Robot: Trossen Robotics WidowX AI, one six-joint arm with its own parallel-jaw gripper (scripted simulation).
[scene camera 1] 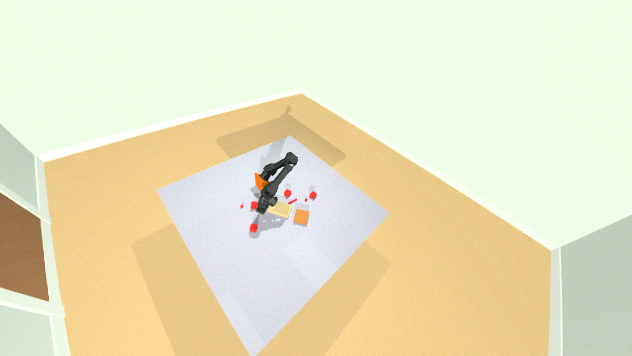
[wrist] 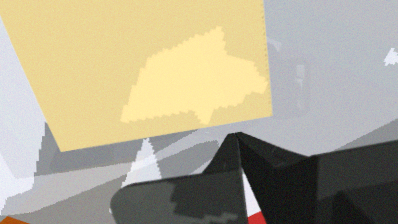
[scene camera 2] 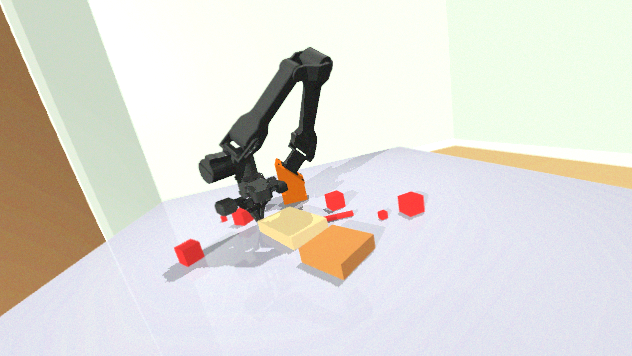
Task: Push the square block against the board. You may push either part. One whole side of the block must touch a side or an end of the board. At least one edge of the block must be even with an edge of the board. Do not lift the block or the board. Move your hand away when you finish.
Note:
My gripper is shut and holds nothing. I also see a pale yellow board and an orange square block.
My gripper shows as well in the wrist view.

